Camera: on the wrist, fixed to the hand. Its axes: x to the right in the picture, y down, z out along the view.
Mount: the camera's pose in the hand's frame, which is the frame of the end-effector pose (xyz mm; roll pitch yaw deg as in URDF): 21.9 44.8 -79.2 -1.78 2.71 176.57
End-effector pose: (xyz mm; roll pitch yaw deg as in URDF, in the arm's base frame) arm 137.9 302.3 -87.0 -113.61 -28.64 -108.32
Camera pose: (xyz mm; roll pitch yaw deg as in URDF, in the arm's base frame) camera 44.5 308.3 -84.7 114.13 30.62 76.16
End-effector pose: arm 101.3 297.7 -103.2 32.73 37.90 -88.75
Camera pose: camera 181.6 308.2 -150.1 -31.09 -37.34 85.78
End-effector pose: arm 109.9 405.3 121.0 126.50 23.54 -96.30
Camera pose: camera 140.8 348.3 188.5 -128.13 -27.91 83.54
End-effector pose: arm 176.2 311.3 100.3 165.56 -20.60 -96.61
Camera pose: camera 153.9 324.4 190.3 -166.37 17.10 86.15
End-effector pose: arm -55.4 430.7 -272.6 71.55 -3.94 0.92
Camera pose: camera -36.2 520.3 -253.7 -73.42 1.54 177.26
